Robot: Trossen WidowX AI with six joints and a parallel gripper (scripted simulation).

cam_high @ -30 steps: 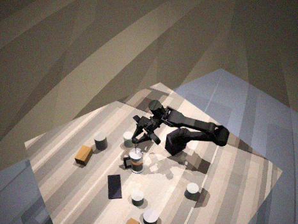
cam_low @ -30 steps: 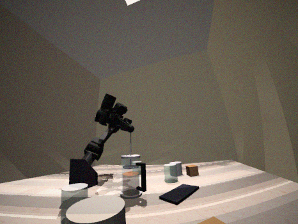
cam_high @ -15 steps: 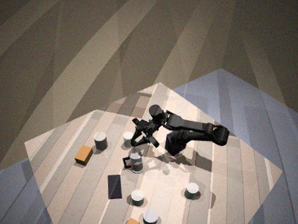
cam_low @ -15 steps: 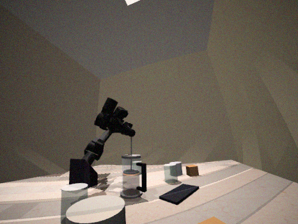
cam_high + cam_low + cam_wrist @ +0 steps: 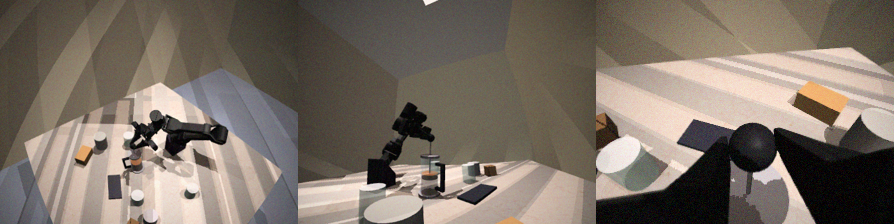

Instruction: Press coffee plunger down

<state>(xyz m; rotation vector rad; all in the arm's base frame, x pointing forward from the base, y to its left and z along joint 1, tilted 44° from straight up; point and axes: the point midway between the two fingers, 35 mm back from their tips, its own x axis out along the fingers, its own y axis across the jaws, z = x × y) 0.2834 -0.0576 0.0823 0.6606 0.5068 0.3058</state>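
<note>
Right now the coffee press is 11 cm below my gripper tip. Round my gripper tip: orange box (24 cm ahead, 21 cm to the right, 19 cm below).
</note>
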